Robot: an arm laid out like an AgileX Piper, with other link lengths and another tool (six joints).
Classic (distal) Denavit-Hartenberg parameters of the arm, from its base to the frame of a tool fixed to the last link. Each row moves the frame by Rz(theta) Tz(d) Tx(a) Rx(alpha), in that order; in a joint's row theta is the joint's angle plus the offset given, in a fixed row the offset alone. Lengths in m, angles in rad.
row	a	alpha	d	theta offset
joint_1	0	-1.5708	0.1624	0
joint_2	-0.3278	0	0	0.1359
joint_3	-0.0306	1.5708	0	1.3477
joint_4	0	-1.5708	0.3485	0
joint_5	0	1.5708	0	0
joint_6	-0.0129	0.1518	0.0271	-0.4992
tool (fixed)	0	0	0.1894	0
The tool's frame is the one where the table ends.
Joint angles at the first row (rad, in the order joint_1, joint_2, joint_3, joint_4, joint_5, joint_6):
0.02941 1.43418 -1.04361 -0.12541 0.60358 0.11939
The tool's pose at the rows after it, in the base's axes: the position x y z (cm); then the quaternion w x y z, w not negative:
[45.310, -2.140, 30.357, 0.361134, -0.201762, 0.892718, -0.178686]
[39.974, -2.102, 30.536, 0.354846, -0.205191, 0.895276, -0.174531]
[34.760, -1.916, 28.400, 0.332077, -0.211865, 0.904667, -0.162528]
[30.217, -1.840, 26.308, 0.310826, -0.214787, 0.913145, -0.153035]
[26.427, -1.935, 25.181, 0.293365, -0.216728, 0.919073, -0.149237]
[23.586, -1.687, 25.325, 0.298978, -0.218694, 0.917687, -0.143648]
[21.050, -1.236, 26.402, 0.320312, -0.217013, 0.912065, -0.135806]
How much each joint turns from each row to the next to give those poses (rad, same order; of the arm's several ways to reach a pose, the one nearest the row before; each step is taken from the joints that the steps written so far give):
-0.00790 -0.17332 0.07548 0.02906 0.02469 -0.03802
0.00029 -0.16725 0.11438 0.01814 0.06797 -0.01966
-0.00056 -0.14917 0.12855 0.02779 0.07422 -0.02334
0.00000 -0.13731 0.10747 0.01519 0.07854 -0.00776
-0.00001 -0.12449 0.06715 0.00207 0.09513 -0.00172
0.00005 -0.12180 0.03709 0.01828 0.07613 -0.01320
-0.00006 -0.12715 0.01356 0.02776 0.07350 -0.00934

